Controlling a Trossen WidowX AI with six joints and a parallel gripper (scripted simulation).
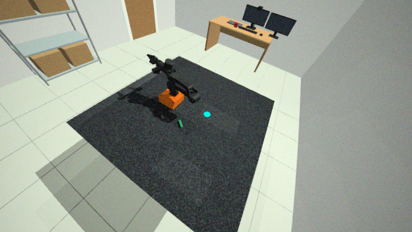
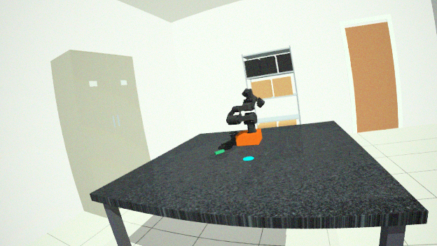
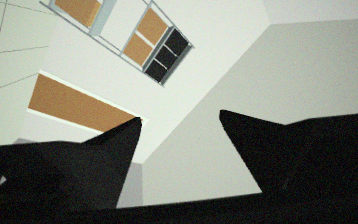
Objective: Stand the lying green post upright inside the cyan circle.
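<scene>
The green post lies 450 mm ahead of my gripper tip, 320 mm below it and 220 mm to the right of it. Round my gripper tip: cyan circle 580 mm ahead, 320 mm below, 10 mm to the right.
</scene>
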